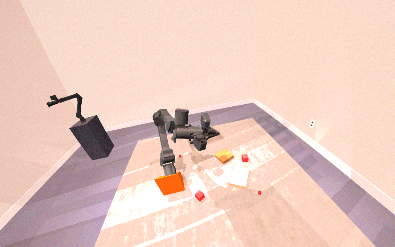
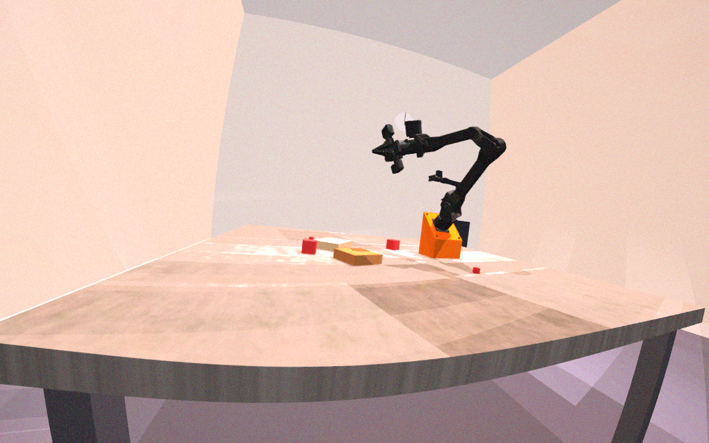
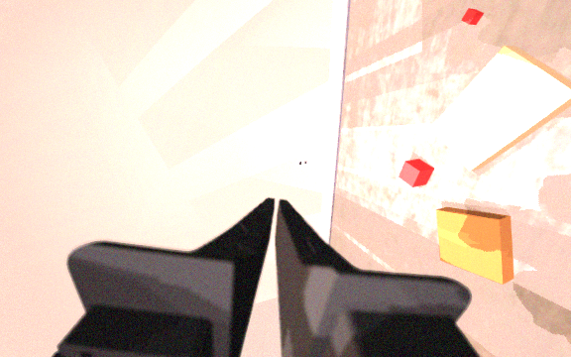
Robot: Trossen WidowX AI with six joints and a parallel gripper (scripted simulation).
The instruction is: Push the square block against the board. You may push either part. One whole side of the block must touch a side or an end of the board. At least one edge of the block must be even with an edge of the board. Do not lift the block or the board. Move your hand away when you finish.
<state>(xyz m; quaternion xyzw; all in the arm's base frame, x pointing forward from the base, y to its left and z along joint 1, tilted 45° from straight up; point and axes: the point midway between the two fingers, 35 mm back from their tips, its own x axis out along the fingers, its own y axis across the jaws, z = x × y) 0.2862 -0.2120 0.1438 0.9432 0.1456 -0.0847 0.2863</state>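
The pale yellow flat piece lies 11 cm ahead of my gripper tip, 2 cm to the right of it and 36 cm below it. Round my gripper tip: orange square block: 8 cm ahead, 19 cm to the left, 36 cm below.
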